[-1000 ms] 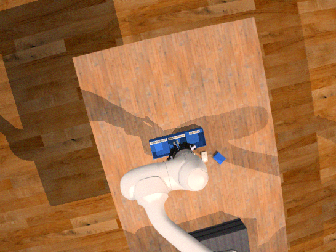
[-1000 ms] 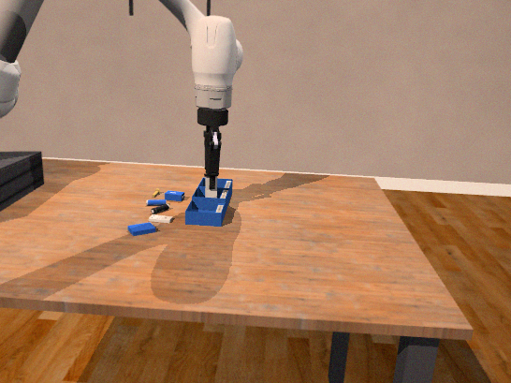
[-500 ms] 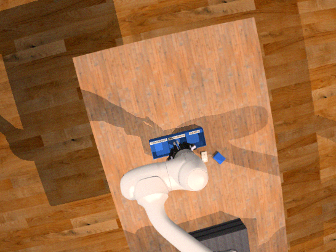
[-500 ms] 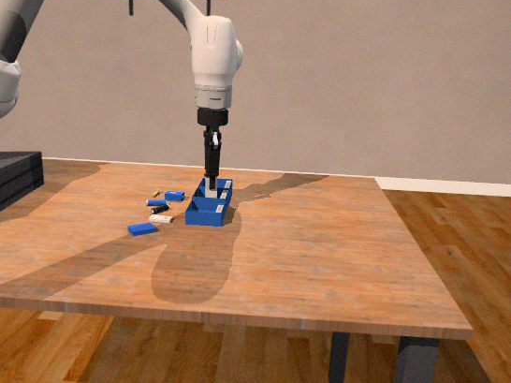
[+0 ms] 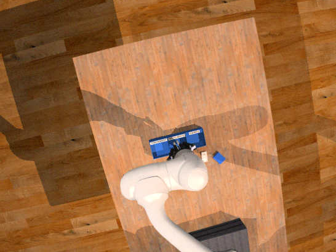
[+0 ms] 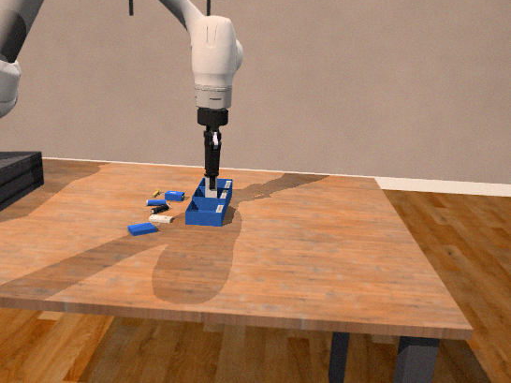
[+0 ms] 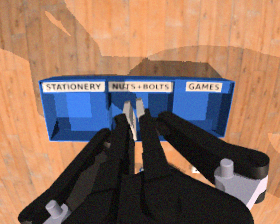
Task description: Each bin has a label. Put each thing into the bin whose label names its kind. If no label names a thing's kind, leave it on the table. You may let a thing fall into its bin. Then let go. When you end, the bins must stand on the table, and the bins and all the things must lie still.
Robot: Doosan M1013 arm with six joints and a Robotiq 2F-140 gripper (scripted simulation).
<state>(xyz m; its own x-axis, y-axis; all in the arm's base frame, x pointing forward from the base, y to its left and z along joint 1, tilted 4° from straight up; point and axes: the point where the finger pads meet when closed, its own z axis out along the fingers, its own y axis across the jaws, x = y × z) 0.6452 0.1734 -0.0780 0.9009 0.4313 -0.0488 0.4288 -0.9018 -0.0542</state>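
My hand is 1 cm to the left of the blue three-compartment bin row and 3 cm above it. Round my hand: blue cylinder (13 cm behind, 4 cm to the right, 4 cm below); then blue rectangular battery (10 cm behind, 2 cm to the left, 4 cm below); then black cylindrical battery (11 cm behind, 8 cm to the right, 4 cm below).
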